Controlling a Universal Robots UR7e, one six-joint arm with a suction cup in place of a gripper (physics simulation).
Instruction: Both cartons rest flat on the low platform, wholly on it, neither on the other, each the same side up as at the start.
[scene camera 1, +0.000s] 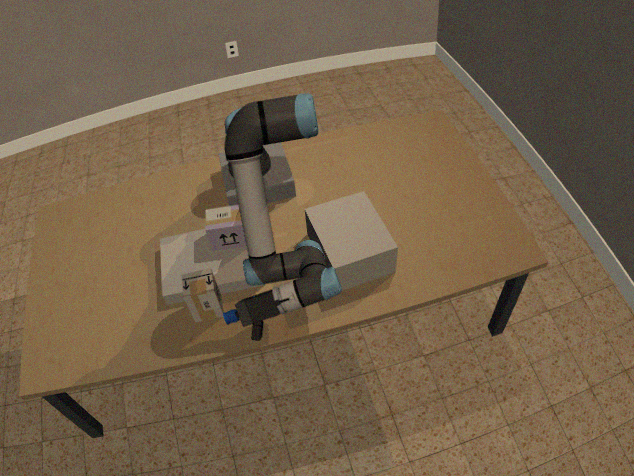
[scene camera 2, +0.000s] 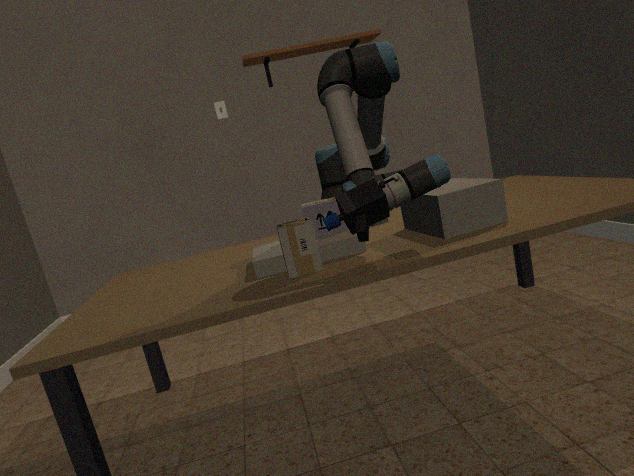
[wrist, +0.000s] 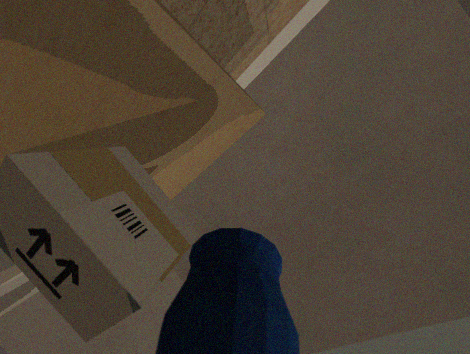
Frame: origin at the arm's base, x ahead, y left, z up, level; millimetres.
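Where they show: end effector, tool point: (scene camera 1: 225, 318) (scene camera 2: 325, 224) (wrist: 235, 265).
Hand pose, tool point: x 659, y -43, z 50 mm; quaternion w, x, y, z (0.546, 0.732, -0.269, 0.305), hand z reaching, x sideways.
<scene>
Things, the pixels of their centre, and the offset from my tool point. Level surfaces: height alone.
- white carton with a tan stripe, body centre: (wrist: 108, 228) (scene camera 2: 299, 246) (scene camera 1: 202, 296) dx -125, dy -88, dz -64 mm
- low platform, body centre: (scene camera 2: 306, 248) (scene camera 1: 209, 260) dx -290, dy -87, dz -108 mm
- lilac carton, body centre: (scene camera 1: 228, 227) (scene camera 2: 324, 216) dx -358, dy -13, dz -34 mm
- large grey box, body centre: (scene camera 1: 350, 240) (scene camera 2: 449, 205) dx -294, dy +360, dz -72 mm
- table, its level: dz -131 mm
The white carton with a tan stripe (scene camera 1: 206, 303) (scene camera 2: 303, 248) (wrist: 105, 220) is at the front edge of the low platform (scene camera 1: 176, 256) (scene camera 2: 267, 265). It looks tilted, with its lower end in front of the platform; its exact contact is unclear. The lilac carton (scene camera 1: 220, 237) (scene camera 2: 311, 210) sits upright on the platform's rear part, arrows pointing up, partly behind the arm in the scene camera 1 view. My gripper, a blue suction cup (scene camera 1: 225, 317) (scene camera 2: 327, 221) (wrist: 236, 235), is open and holds nothing. It points sideways, close by the white carton's right side; any gap is hard to judge.
A large grey box (scene camera 1: 353, 230) (scene camera 2: 473, 207) stands on the table (scene camera 1: 450, 204) (scene camera 2: 204, 292) to the right of the platform. The arm's grey base block (scene camera 1: 280, 171) is behind the platform. The table's front edge runs near the cup. A wall shelf (scene camera 2: 307, 49) hangs behind the arm.
</scene>
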